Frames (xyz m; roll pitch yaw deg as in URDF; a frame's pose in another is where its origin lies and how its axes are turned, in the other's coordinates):
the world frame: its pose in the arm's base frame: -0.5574 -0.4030 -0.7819 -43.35 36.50 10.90
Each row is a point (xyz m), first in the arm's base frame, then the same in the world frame.
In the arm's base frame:
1: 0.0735 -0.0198 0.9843
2: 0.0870 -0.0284 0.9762
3: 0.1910 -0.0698 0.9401
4: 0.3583 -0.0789 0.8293
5: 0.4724 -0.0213 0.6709
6: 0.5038 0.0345 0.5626
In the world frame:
1: -0.4943 -1.0703 1.5081
2: -0.4802 -1.0786 1.5009
3: -0.3829 -1.1410 1.4792
4: -0.1863 -1.1757 1.4569
5: 0.0067 -1.1131 1.4415
6: 0.1044 -1.0347 1.4296

